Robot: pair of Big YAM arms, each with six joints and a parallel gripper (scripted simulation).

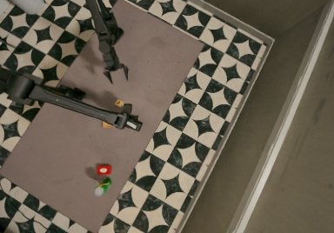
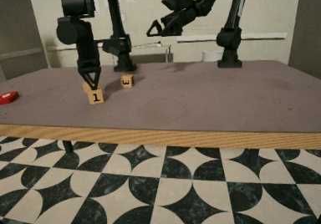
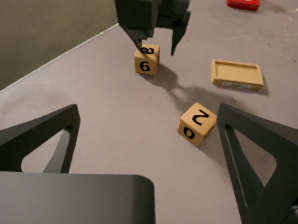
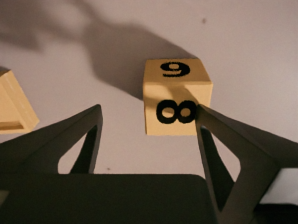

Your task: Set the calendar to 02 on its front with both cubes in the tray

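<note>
The wooden tray is 14 cm behind my right hand, 10 cm to the right of it and 5 cm below it. Also, from my right hand: cube 15 cm behind, 7 cm to the left, 3 cm below; then red block 2 cm behind, 39 cm to the right, 4 cm below; then white bottle 5 cm ahead, 47 cm to the right, 1 cm above.
</note>
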